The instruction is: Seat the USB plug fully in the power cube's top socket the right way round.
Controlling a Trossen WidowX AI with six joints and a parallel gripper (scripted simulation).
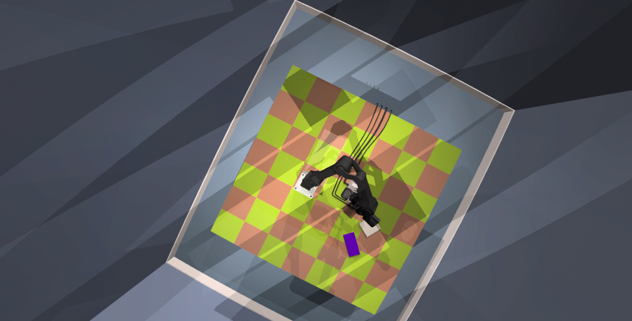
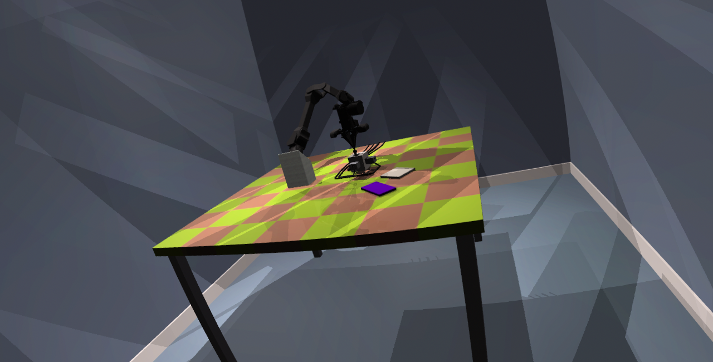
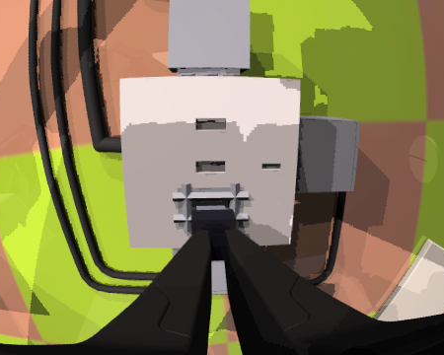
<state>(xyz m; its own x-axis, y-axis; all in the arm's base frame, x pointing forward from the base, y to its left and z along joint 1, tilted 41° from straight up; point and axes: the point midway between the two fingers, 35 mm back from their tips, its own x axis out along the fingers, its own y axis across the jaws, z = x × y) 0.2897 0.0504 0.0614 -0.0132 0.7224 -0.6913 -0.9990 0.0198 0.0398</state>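
The black USB plug is 20 mm below my gripper tip. From my gripper tip the other things lie so: white flat plate 230 mm ahead, 160 mm to the right, 110 mm below; purple flat block 180 mm ahead, 330 mm to the right, 110 mm below.
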